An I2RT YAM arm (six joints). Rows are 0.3 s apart.
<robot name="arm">
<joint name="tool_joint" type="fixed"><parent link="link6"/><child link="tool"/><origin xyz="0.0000 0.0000 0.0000" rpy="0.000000 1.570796 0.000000"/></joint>
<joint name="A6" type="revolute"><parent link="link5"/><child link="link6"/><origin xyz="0.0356 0.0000 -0.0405"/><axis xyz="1 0 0"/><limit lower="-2.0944" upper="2.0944"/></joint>
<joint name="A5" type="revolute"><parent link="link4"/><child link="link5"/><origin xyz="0.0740 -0.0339 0.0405"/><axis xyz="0 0 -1"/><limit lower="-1.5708" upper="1.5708"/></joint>
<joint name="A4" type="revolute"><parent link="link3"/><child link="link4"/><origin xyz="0.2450 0.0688 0.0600"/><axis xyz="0 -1 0"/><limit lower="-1.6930" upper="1.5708"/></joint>
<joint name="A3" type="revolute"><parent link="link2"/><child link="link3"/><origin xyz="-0.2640 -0.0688 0.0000"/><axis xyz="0 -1 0"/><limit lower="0.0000" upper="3.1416"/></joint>
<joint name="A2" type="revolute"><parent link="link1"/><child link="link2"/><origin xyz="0.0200 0.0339 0.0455"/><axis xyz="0 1 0"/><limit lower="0.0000" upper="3.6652"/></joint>
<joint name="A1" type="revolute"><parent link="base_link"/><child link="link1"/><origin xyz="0.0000 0.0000 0.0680"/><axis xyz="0 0 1"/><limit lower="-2.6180" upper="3.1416"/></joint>
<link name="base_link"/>
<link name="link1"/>
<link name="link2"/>
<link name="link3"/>
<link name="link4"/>
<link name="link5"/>
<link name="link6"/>
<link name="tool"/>
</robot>
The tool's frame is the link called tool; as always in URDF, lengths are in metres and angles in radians.
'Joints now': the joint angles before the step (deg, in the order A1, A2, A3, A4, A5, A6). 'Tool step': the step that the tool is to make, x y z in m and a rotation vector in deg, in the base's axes. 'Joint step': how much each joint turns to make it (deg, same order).
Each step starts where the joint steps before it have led.
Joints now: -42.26, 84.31, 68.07, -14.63, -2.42, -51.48
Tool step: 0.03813, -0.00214, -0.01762, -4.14, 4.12, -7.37
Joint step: 5.03, 7.19, 3.06, 3.50, 13.62, 1.43
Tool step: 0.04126, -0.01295, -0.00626, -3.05, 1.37, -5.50
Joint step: 2.77, 9.16, 8.48, 0.93, 8.77, 1.57
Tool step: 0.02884, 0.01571, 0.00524, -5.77, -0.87, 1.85
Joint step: 4.26, 2.56, 2.37, 5.12, 4.24, -2.92
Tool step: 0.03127, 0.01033, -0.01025, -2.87, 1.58, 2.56
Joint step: 3.31, 4.98, 3.53, 2.67, 2.09, -2.91
